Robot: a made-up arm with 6 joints. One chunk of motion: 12 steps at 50 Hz.
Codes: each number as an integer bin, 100 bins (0 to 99) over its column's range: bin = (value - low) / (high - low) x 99, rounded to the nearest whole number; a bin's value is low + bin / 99 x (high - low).
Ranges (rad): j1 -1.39..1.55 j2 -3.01..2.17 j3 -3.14..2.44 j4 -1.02..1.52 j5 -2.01..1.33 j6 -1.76..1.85
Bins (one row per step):
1: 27 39 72 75 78 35
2: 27 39 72 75 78 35
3: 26 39 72 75 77 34
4: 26 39 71 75 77 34
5: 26 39 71 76 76 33
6: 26 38 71 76 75 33
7: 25 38 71 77 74 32
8: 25 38 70 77 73 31
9: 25 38 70 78 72 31
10: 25 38 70 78 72 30
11: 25 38 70 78 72 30
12: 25 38 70 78 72 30
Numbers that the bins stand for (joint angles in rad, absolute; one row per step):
1: -0.5882 -0.9694 0.9182 0.9042 0.6215 -0.4837
2: -0.5882 -0.9694 0.9182 0.9042 0.6215 -0.4837
3: -0.6179 -0.9694 0.9182 0.9042 0.5878 -0.5202
4: -0.6179 -0.9694 0.8618 0.9042 0.5878 -0.5202
5: -0.6179 -0.9694 0.8618 0.9299 0.5540 -0.5567
6: -0.6179 -1.0217 0.8618 0.9299 0.5203 -0.5567
7: -0.6476 -1.0217 0.8618 0.9556 0.4866 -0.5931
8: -0.6476 -1.0217 0.8055 0.9556 0.4528 -0.6296
9: -0.6476 -1.0217 0.8055 0.9812 0.4191 -0.6296
10: -0.6476 -1.0217 0.8055 0.9812 0.4191 -0.6661
11: -0.6476 -1.0217 0.8055 0.9812 0.4191 -0.6661
12: -0.6476 -1.0217 0.8055 0.9812 0.4191 -0.6661

